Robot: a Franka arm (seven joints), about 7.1 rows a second.
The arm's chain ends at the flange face. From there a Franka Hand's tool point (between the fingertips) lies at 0.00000 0.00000 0.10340 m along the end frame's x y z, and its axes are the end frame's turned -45 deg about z.
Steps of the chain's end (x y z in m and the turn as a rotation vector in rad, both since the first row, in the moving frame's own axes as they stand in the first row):
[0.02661, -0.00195, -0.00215, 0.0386, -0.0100, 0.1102]
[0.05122, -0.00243, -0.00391, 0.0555, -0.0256, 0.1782]
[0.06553, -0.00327, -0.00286, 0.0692, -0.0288, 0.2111]
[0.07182, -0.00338, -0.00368, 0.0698, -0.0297, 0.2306]
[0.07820, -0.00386, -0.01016, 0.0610, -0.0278, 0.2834]
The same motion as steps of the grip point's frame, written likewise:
[0.02248, 0.01401, -0.00223, 0.0344, 0.0202, 0.1102]
[0.04064, 0.02880, -0.00410, 0.0573, 0.0211, 0.1782]
[0.05233, 0.03723, -0.00315, 0.0693, 0.0286, 0.2111]
[0.05691, 0.04153, -0.00398, 0.0704, 0.0284, 0.2306]
[0.06133, 0.04651, -0.01039, 0.0628, 0.0235, 0.2834]

